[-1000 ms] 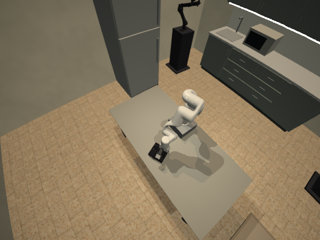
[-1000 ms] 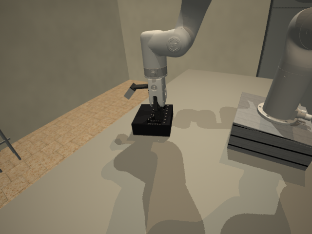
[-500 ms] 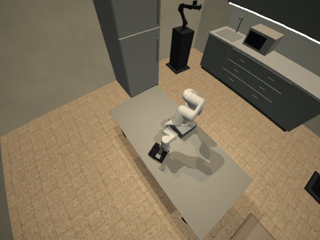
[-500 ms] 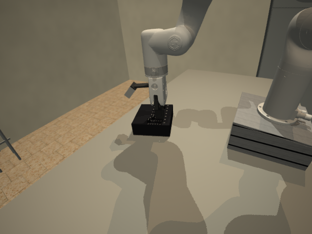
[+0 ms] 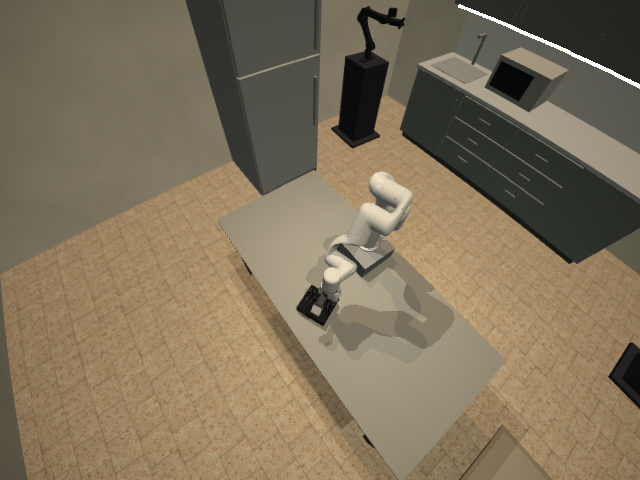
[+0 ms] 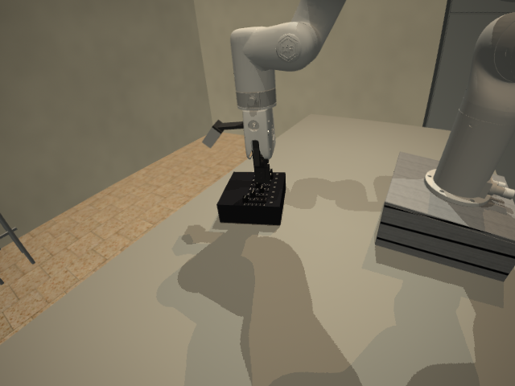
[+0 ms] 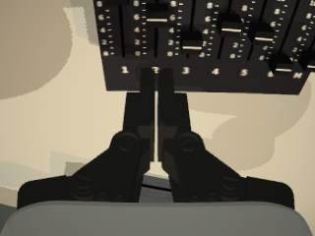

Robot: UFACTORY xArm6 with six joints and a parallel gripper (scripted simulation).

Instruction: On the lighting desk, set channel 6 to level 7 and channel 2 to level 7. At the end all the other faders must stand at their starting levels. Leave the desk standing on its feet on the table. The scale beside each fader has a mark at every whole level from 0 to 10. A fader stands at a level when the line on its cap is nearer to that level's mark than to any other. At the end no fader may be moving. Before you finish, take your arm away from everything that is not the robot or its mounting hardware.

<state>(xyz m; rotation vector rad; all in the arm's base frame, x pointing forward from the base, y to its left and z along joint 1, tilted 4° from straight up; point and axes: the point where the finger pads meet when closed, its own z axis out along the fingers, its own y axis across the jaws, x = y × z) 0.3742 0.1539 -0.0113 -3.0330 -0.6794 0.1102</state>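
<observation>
My gripper is now 2 cm short of the channel 2 fader cap, 1 cm to the right of it and 5 cm above it. From my hand the other things lie so: channel 6 fader cap: 3 cm ahead, 8 cm to the right, 5 cm below; then channel 1 fader cap: 3 cm ahead, 4 cm to the left, 5 cm below.
</observation>
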